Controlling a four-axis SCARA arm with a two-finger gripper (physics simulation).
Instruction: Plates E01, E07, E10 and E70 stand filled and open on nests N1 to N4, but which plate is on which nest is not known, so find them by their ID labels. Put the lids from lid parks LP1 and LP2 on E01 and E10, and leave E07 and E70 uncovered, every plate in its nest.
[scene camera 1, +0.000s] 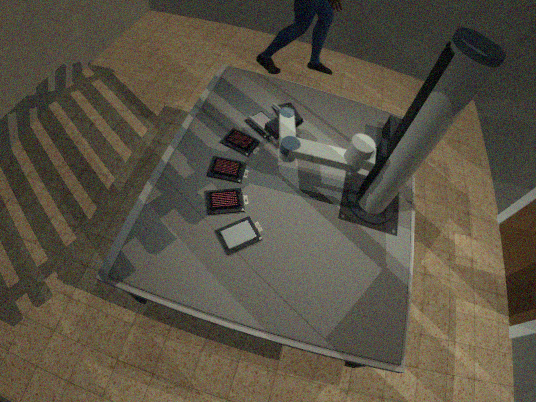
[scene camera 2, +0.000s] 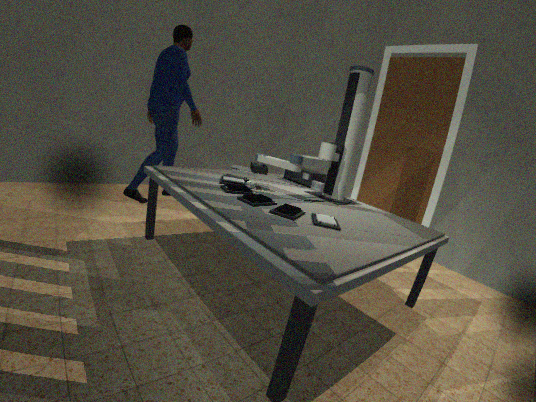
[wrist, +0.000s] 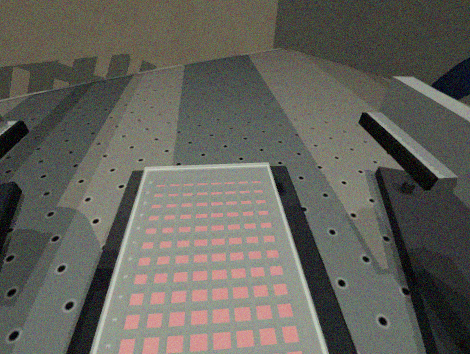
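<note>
My gripper is open and empty, its two fingers wide apart above a lidded plate. The pale lid lies level on that plate, with pink wells showing through it; the plate sits in its black nest. Three open plates with red wells stand in their nests: one plate beside the lidded one, a middle plate and a farther plate. A pale lid lies on the end lid park. The other lid park is bare. No ID label is readable.
The arm's forearm reaches from its column over the grey table. The bare lid park is close to the right finger in the wrist view. A person in blue walks behind the table.
</note>
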